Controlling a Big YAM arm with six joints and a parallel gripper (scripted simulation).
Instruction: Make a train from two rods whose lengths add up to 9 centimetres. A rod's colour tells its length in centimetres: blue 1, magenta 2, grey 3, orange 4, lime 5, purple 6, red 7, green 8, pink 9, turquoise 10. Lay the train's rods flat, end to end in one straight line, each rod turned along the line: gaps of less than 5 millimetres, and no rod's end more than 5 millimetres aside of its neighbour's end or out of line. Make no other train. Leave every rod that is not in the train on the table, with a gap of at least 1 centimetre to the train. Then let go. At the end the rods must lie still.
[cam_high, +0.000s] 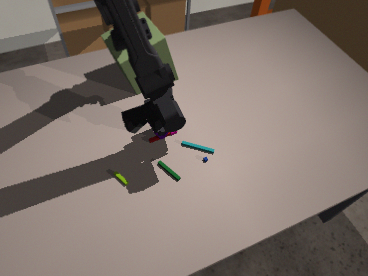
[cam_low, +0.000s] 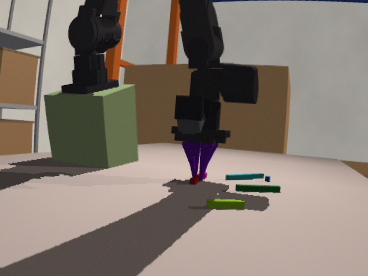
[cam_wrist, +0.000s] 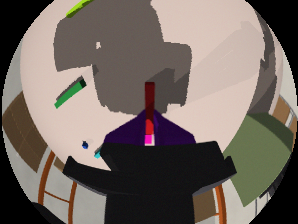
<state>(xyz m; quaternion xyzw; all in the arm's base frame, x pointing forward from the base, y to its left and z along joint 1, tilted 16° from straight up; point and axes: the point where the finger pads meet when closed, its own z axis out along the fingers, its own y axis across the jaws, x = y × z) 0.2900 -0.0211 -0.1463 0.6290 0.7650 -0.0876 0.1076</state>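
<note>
Now: hand 1 cm to the left of the red rod. From my hand the other things lie so: magenta rod (1 cm behind, 4 cm to the left); turquoise rod (7 cm ahead, 9 cm to the left); green rod (12 cm ahead, 1 cm to the right).
</note>
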